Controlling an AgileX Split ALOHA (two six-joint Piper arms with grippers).
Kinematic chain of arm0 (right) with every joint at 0, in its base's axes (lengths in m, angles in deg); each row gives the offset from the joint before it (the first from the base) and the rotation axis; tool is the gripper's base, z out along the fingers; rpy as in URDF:
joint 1: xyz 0 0 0.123 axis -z
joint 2: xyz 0 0 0 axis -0.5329 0.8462 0
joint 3: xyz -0.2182 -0.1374 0.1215 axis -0.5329 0.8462 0
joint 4: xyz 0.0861 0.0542 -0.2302 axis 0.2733 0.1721 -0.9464
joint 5: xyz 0 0 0 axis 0.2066 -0.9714 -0.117
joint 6: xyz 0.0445 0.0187 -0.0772 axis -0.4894 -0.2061 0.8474
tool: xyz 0 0 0 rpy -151.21 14.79 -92.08
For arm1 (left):
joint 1: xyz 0 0 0.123 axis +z
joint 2: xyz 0 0 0 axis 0.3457 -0.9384 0
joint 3: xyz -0.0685 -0.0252 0.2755 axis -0.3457 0.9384 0
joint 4: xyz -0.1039 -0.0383 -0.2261 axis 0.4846 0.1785 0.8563
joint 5: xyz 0 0 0 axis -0.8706 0.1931 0.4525
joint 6: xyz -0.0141 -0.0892 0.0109 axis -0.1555 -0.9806 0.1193
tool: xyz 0 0 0 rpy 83.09 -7.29 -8.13
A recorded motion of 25 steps. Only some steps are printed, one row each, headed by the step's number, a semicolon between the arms.
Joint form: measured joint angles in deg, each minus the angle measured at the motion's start. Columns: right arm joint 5, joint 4, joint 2, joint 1, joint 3, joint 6; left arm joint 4, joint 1, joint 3, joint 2, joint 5, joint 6.
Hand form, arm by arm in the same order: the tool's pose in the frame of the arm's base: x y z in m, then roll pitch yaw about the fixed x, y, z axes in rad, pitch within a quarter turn. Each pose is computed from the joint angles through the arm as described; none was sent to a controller.
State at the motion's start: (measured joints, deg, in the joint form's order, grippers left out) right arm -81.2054 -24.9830 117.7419 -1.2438 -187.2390 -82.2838; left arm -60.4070 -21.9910 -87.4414 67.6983 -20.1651 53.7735
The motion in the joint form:
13: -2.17 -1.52 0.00 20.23 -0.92 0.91; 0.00 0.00 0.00 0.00 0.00 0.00
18: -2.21 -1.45 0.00 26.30 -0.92 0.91; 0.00 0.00 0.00 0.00 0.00 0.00
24: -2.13 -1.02 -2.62 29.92 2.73 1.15; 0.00 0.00 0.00 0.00 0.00 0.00
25: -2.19 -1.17 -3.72 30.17 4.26 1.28; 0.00 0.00 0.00 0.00 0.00 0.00
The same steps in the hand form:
13: 0.4975 0.1087 0.2280 -3.0905 0.3514 -3.0136; -0.0063 -0.0009 0.2769 -3.0576 1.0932 -3.0910
18: 0.5061 0.0556 0.2279 -3.0917 0.3506 -3.1200; -0.0063 -0.0009 0.2769 -3.0576 1.0932 -3.0910
24: 0.4994 0.0236 0.2331 -3.0963 0.3332 3.1023; -0.0063 -0.0009 0.2769 -3.0576 1.0932 -3.0910
25: 0.4953 0.0209 0.2352 -3.0919 0.3248 3.1015; -0.0063 -0.0009 0.2769 -3.0576 1.0932 -3.0910

